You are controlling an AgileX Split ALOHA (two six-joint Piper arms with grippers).
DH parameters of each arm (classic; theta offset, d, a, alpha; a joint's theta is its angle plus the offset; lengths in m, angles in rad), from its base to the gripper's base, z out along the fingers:
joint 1: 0 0.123 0 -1.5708
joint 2: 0.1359 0 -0.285 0
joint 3: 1.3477 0 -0.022 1.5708
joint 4: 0 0.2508 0 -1.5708
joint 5: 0 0 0.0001 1.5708
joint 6: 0 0.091 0 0
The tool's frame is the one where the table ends.
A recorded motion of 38 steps. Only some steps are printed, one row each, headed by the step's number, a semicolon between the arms.
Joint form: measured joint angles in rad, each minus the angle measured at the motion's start. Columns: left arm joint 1, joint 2, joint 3, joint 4, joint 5, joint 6; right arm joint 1, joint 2, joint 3, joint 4, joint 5, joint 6.
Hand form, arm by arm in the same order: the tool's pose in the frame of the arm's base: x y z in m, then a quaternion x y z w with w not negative. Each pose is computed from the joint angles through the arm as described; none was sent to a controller.
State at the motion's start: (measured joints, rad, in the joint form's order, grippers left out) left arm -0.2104 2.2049 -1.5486 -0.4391 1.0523 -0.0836; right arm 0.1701 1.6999 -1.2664 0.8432 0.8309 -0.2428
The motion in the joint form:
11: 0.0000 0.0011 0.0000 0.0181 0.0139 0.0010; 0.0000 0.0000 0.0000 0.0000 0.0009 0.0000
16: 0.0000 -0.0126 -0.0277 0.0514 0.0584 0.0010; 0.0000 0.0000 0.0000 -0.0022 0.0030 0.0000
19: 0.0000 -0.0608 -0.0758 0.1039 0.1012 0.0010; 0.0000 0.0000 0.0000 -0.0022 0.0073 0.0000
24: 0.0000 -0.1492 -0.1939 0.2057 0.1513 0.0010; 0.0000 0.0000 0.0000 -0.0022 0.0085 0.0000
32: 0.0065 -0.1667 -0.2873 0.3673 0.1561 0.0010; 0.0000 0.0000 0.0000 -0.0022 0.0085 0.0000
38: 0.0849 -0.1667 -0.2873 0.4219 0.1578 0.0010; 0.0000 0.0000 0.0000 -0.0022 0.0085 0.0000
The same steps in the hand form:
11: 0.4033 -0.1194 0.1256 0.04433 -0.98224 0.17289 0.05793; 0.3467 0.1106 0.2707 0.02339 0.91922 0.34373 0.19062
16: 0.4044 -0.1179 0.1370 0.02861 -0.98453 0.16283 0.05810; 0.3465 0.1105 0.2706 0.02240 0.91965 0.34312 0.18975
19: 0.4079 -0.1151 0.1674 0.00567 -0.98834 0.14926 0.02960; 0.3461 0.1107 0.2705 0.02158 0.91987 0.34364 0.18784
24: 0.4148 -0.1087 0.2322 0.02930 0.99088 -0.12039 0.05305; 0.3460 0.1107 0.2705 0.02136 0.91993 0.34379 0.18731
32: 0.4253 -0.0942 0.2627 0.05164 0.99042 -0.05212 0.11701; 0.3460 0.1107 0.2705 0.02136 0.91993 0.34379 0.18731
38: 0.4318 -0.0560 0.2625 0.01926 0.99225 -0.02104 0.12095; 0.3460 0.1107 0.2705 0.02136 0.91993 0.34379 0.18731

